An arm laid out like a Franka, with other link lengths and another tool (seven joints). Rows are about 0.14 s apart.
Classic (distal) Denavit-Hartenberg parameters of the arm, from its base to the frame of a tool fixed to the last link. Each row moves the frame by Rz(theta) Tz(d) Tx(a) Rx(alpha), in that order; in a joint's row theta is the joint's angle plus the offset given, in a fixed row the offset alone. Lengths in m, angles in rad.
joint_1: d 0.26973  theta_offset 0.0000  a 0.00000  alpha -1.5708
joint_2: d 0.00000  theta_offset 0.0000  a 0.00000  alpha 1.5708
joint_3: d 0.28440  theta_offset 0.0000  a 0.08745  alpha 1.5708
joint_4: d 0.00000  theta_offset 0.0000  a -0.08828  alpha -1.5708
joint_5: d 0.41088  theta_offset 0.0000  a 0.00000  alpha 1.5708
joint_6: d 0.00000  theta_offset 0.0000  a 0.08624  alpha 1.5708
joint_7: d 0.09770  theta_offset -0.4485  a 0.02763  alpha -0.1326
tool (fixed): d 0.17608  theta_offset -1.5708  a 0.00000  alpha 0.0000
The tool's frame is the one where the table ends.
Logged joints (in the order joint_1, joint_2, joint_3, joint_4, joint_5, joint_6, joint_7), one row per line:
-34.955, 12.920, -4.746, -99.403, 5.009, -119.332, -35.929
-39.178, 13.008, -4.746, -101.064, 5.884, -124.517, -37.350
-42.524, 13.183, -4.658, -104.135, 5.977, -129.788, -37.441
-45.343, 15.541, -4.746, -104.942, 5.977, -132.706, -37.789
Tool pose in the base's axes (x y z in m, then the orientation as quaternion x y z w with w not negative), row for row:
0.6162, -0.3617, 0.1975, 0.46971, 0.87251, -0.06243, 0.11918
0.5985, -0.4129, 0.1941, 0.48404, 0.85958, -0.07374, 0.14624
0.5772, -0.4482, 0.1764, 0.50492, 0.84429, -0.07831, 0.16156
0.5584, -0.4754, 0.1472, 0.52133, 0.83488, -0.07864, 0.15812
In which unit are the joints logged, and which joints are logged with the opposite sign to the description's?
The joints are logged in degrees. Opposite sign: joint_3, joint_5, joint_6.
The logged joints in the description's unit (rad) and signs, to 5 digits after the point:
-0.61008, 0.22550, 0.08283, -1.73491, -0.08742, 2.08274, -0.62708
-0.68379, 0.22703, 0.08283, -1.76390, -0.10270, 2.17323, -0.65188
-0.74218, 0.23009, 0.08130, -1.81750, -0.10432, 2.26523, -0.65347
-0.79138, 0.27124, 0.08283, -1.83158, -0.10432, 2.31616, -0.65954

